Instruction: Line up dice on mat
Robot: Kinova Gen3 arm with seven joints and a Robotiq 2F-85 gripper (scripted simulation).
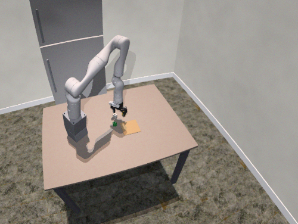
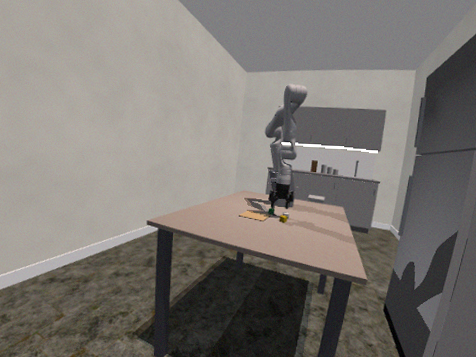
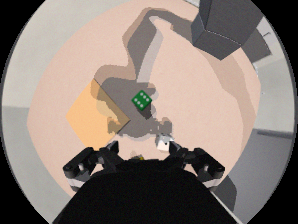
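Now: the white die 20 mm behind my hand, 40 mm to the left of it and 40 mm below it. Also, from my hand: mat 40 mm ahead, 130 mm to the right, 60 mm below; green die 60 mm behind, 50 mm to the right, 40 mm below; yellow die 60 mm ahead, 30 mm to the left, 40 mm below.
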